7 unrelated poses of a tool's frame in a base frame.
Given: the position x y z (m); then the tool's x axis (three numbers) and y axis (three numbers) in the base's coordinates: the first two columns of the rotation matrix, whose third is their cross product.
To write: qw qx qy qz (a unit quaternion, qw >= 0); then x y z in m. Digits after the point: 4 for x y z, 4 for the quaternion.
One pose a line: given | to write
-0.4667 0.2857 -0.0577 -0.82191 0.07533 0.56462 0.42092 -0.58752 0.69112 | 0.1022 -0.2804 -0.4425 -0.8457 -0.4667 0.2857 -0.0577
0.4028 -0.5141 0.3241 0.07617 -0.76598 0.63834 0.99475 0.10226 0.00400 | 0.6979 -0.2259 -0.2532 -0.6307 0.4028 -0.5141 0.3241
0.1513 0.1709 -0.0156 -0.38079 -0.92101 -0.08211 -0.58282 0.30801 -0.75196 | 0.2613 -0.4912 0.7653 -0.3235 0.1513 0.1709 -0.0156
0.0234 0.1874 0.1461 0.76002 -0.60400 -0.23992 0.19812 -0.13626 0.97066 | 0.6403 0.6856 -0.1480 -0.3132 0.0234 0.1874 0.1461
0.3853 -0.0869 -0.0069 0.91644 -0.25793 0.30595 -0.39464 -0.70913 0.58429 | 0.3375 0.9189 -0.1775 0.1013 0.3853 -0.0869 -0.0069
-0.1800 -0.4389 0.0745 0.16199 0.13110 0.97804 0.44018 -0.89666 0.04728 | 0.1249 -0.7519 -0.1899 -0.6188 -0.1800 -0.4389 0.0745
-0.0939 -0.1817 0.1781 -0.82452 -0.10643 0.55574 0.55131 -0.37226 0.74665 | 0.2054 -0.2134 -0.5212 -0.8004 -0.0939 -0.1817 0.1781
